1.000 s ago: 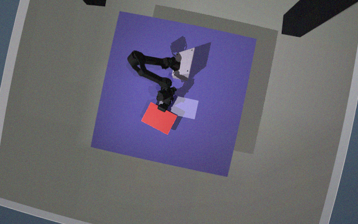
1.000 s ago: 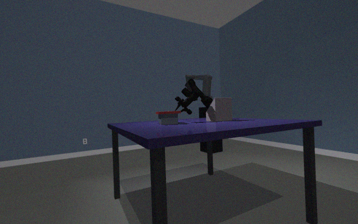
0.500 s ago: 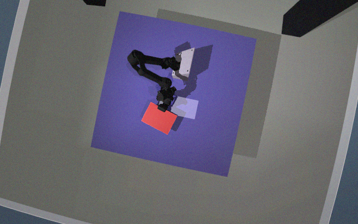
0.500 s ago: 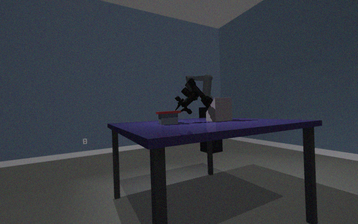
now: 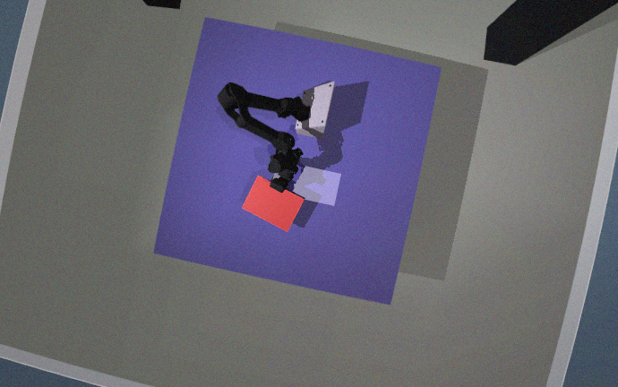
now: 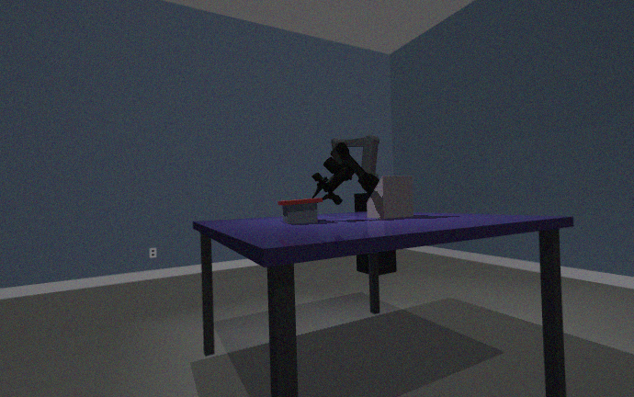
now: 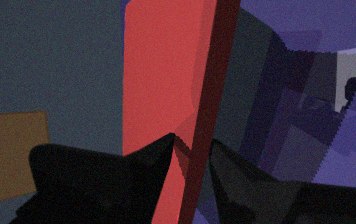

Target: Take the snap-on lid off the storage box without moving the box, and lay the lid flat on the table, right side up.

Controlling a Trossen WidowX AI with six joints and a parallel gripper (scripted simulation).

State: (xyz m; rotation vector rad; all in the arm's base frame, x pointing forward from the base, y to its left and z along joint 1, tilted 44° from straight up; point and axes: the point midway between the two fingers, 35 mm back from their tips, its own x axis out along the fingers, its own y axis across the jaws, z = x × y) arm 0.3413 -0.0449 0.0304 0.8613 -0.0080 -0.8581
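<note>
Now: gripper tip 7 cm short of the red lid and 2 cm to the left of it. The rest, counted from my gripper tip: grey storage box: 7 cm ahead, 5 cm below, 2 cm to the right.
</note>
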